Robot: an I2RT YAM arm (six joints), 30 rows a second.
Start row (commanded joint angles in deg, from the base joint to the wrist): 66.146 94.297 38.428 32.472 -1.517 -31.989
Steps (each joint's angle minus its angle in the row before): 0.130 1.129 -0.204 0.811 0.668 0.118; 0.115 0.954 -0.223 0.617 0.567 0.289; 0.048 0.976 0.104 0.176 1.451 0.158; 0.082 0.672 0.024 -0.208 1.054 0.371; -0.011 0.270 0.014 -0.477 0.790 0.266; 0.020 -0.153 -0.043 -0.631 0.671 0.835; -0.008 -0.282 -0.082 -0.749 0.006 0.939; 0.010 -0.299 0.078 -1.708 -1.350 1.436; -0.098 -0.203 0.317 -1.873 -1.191 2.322; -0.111 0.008 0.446 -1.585 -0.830 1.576; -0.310 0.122 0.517 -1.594 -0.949 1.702
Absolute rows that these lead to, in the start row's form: 66.276 95.426 38.224 33.283 -0.849 -31.871; 66.391 96.380 38.001 33.900 -0.282 -31.582; 66.439 97.356 38.105 34.076 1.169 -31.424; 66.521 98.028 38.129 33.868 2.223 -31.053; 66.510 98.298 38.143 33.391 3.013 -30.787; 66.530 98.145 38.100 32.760 3.684 -29.952; 66.522 97.863 38.018 32.011 3.690 -29.013; 66.532 97.564 38.096 30.303 2.340 -27.577; 66.434 97.361 38.413 28.430 1.149 -25.255; 66.323 97.369 38.859 26.845 0.319 -23.679; 66.013 97.491 39.376 25.251 -0.630 -21.977
